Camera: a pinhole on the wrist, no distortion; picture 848 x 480 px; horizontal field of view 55.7 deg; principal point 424.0 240.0 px. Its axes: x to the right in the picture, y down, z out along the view. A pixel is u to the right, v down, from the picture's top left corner.
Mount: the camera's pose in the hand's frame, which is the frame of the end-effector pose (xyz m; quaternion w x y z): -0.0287 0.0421 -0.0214 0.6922 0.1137 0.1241 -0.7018
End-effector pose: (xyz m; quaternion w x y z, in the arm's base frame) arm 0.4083 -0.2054 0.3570 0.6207 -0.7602 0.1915 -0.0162
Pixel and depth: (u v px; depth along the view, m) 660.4 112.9 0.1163
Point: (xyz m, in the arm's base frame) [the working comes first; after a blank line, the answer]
In the camera's frame: 0.0343 -0.0184 0.1163

0.3935 -0.1141 0.3763
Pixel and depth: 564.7 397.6 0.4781
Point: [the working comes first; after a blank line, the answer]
In the camera's frame: 0.0838 0.0939 0.4781

0.6311 0.1788 0.4372
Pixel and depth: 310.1 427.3 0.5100
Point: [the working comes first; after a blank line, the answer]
In the camera's frame: -0.0724 0.1190 0.5100

0.6414 0.2251 0.2829
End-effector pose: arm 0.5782 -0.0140 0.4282 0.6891 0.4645 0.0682 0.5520
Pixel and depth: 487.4 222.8 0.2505
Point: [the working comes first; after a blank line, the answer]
In the camera's frame: 0.0198 -0.0054 0.2505

0.7343 -0.1551 0.4890
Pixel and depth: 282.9 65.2 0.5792
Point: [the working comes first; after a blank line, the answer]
In the camera's frame: -0.1018 -0.1262 0.5792

0.8994 -0.4491 0.6430
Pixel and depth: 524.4 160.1 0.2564
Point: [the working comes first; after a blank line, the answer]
In the camera's frame: 0.0321 -0.0255 0.2564

0.7370 -0.1723 0.4720
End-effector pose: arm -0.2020 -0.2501 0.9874 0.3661 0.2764 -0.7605 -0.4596
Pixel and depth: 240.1 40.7 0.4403
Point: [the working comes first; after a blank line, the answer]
In the camera's frame: -0.1009 -0.1093 0.4403

-0.4735 0.0591 0.8081
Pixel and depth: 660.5 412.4 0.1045
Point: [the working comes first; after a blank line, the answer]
In the camera's frame: 0.0308 0.0224 0.1045

-0.2510 -0.2222 0.9454
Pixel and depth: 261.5 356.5 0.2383
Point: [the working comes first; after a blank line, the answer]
In the camera's frame: -0.0483 0.0346 0.2383

-0.3857 -0.1452 0.9300
